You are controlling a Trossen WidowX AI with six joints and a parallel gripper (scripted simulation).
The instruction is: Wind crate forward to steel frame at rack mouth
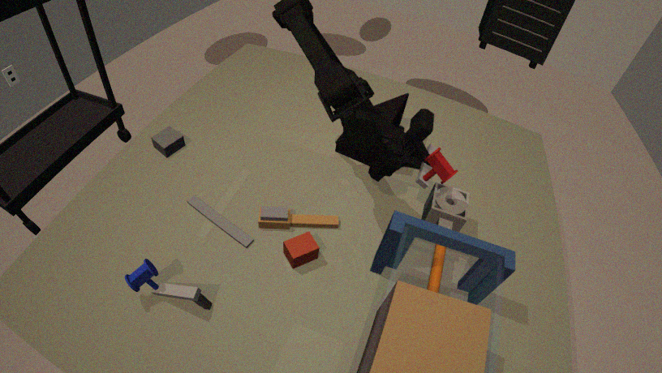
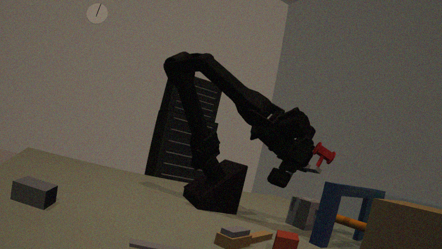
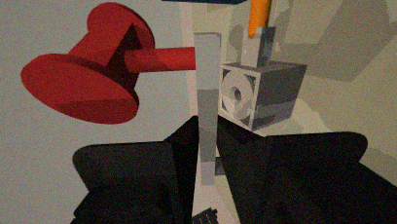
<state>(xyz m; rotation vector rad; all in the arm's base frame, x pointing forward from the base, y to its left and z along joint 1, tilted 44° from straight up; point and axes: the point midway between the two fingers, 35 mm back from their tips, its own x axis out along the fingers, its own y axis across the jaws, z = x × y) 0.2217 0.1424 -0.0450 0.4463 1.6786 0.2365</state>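
Right now my gripper tip is 50 mm short of the red knob and 40 mm below it. Also, from my gripper tip: grey winch 150 mm below, 70 mm to the left, 40 mm behind; red-knobbed winch handle 10 mm to the right, 10 mm ahead, 10 mm above; wooden brush 250 mm to the right, 160 mm below, 110 mm ahead.
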